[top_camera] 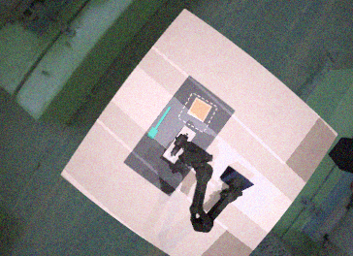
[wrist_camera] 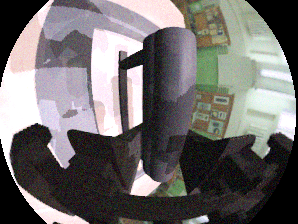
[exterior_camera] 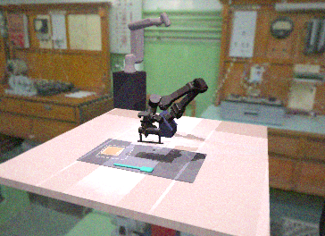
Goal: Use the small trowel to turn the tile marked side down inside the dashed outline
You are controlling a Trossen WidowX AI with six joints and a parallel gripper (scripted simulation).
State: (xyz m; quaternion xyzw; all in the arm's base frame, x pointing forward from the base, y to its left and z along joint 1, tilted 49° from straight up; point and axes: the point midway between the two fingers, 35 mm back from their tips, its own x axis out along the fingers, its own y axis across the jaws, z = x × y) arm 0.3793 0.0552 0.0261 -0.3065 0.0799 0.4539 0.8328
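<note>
Now: the small trowel 2 cm behind my gripper tip, 1 cm to the right of it and 1 cm below it. Also, from my gripper tip: tile (20 cm to the right, 12 cm below, 2 cm ahead); then teal trowel (13 cm ahead, 12 cm below, 3 cm to the left); then grey mat (15 cm below, 1 cm to the right, 1 cm behind).
</note>
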